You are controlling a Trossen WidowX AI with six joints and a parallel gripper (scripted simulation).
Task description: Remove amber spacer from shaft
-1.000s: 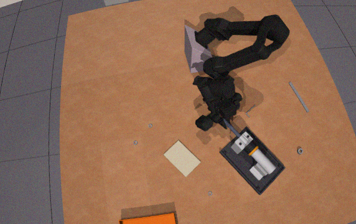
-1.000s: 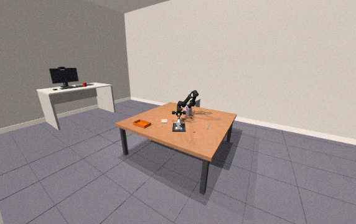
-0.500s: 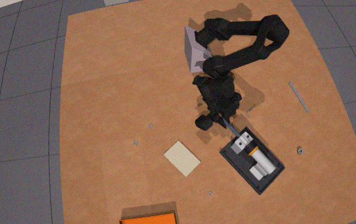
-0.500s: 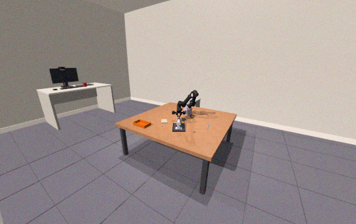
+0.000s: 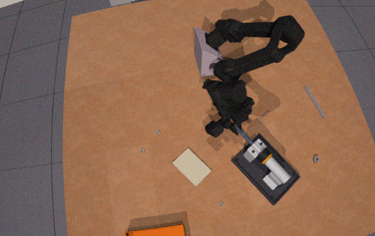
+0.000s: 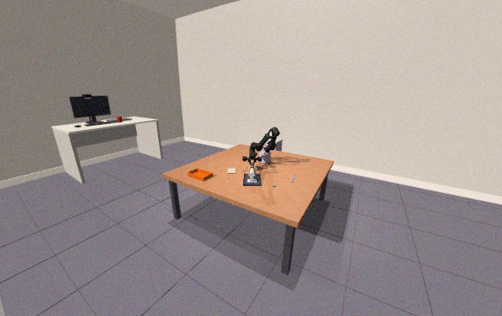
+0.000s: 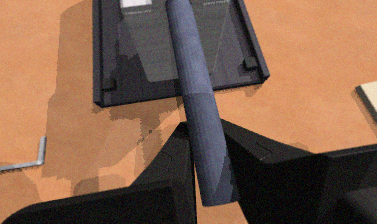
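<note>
The shaft lies 40 mm ahead of my gripper tip, 30 mm to the left of it and 20 mm above it. From my gripper tip the other things lie so: amber spacer (100 mm ahead, 80 mm to the left, 20 mm above); then metal bar (370 mm to the left, 140 mm behind, 50 mm below); then cream pad (170 mm to the right, 100 mm ahead, 50 mm below).
</note>
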